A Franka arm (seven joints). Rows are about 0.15 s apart.
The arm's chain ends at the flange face. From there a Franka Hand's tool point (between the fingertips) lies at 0.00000 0.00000 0.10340 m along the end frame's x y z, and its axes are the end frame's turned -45 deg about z.
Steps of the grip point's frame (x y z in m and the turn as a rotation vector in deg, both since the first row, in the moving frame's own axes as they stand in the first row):
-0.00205, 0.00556, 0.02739, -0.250, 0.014, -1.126
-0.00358, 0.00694, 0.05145, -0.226, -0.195, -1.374
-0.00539, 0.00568, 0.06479, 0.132, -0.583, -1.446
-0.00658, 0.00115, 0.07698, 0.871, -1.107, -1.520
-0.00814, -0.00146, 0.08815, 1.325, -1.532, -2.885
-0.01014, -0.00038, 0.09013, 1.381, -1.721, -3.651
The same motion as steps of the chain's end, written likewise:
0.00214, 0.00508, 0.02739, -0.167, 0.187, -1.126
0.00233, 0.00690, 0.05145, -0.298, 0.022, -1.374
0.00111, 0.00724, 0.06480, -0.319, -0.506, -1.446
-0.00132, 0.00513, 0.07701, -0.167, -1.399, -1.520
-0.00315, 0.00437, 0.08821, -0.146, -2.020, -2.885
-0.00350, 0.00634, 0.09021, -0.240, -2.193, -3.651

